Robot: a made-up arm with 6 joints. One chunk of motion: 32 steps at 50 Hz.
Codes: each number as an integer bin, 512 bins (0 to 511) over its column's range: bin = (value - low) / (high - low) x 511, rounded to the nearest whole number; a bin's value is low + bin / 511 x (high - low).
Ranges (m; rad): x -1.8..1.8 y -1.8..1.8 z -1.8..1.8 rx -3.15..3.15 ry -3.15..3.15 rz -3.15..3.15
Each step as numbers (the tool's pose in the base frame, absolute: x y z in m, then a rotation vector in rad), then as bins.
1 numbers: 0.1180 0.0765 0.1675 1.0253 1.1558 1.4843
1 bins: 272 266 279 339 349 376
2 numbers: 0.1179 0.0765 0.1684 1.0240 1.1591 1.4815
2 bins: 272 266 279 339 350 376
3 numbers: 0.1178 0.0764 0.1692 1.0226 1.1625 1.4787
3 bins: 272 266 280 338 350 375
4 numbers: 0.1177 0.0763 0.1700 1.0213 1.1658 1.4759
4 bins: 272 266 280 338 350 375
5 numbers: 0.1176 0.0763 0.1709 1.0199 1.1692 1.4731
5 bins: 272 266 280 338 350 375
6 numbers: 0.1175 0.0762 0.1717 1.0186 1.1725 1.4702
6 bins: 272 266 280 338 351 375
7 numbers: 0.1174 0.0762 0.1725 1.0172 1.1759 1.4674
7 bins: 272 266 280 338 351 375
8 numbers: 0.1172 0.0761 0.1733 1.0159 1.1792 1.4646
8 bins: 272 266 280 338 351 374
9 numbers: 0.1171 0.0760 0.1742 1.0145 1.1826 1.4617
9 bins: 272 266 280 338 351 374
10 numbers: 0.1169 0.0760 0.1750 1.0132 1.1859 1.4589
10 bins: 272 266 280 338 352 374
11 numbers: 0.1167 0.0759 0.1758 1.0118 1.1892 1.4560
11 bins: 272 266 280 338 352 374
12 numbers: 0.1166 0.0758 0.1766 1.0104 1.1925 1.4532
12 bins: 272 266 281 337 352 373
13 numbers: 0.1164 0.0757 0.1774 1.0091 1.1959 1.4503
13 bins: 272 266 281 337 353 373
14 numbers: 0.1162 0.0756 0.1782 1.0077 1.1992 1.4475
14 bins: 272 266 281 337 353 373
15 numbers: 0.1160 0.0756 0.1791 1.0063 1.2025 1.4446
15 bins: 272 266 281 337 353 373
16 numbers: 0.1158 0.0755 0.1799 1.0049 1.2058 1.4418
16 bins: 272 266 281 337 353 372
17 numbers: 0.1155 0.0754 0.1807 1.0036 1.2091 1.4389
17 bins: 272 266 281 337 354 372
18 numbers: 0.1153 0.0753 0.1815 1.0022 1.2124 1.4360
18 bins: 272 266 281 337 354 372
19 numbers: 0.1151 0.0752 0.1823 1.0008 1.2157 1.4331
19 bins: 272 266 281 337 354 372
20 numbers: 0.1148 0.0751 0.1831 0.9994 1.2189 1.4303
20 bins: 272 266 281 337 354 372
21 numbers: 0.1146 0.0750 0.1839 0.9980 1.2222 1.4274
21 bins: 272 266 282 336 355 371
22 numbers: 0.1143 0.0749 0.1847 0.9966 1.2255 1.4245
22 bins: 272 266 282 336 355 371
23 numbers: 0.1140 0.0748 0.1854 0.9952 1.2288 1.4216
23 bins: 272 266 282 336 355 371
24 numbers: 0.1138 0.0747 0.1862 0.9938 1.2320 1.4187
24 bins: 272 266 282 336 355 371
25 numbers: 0.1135 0.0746 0.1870 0.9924 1.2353 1.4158
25 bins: 272 266 282 336 356 370
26 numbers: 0.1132 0.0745 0.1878 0.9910 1.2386 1.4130
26 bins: 272 266 282 336 356 370
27 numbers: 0.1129 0.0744 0.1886 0.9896 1.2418 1.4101
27 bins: 272 266 282 336 356 370
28 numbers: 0.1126 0.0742 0.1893 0.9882 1.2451 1.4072
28 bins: 271 266 282 336 356 370
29 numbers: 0.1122 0.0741 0.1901 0.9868 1.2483 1.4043
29 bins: 271 266 282 336 357 369
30 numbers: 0.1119 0.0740 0.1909 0.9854 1.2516 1.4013
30 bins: 271 266 283 335 357 369
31 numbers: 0.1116 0.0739 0.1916 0.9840 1.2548 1.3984
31 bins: 271 266 283 335 357 369
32 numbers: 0.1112 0.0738 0.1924 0.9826 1.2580 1.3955
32 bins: 271 266 283 335 358 369
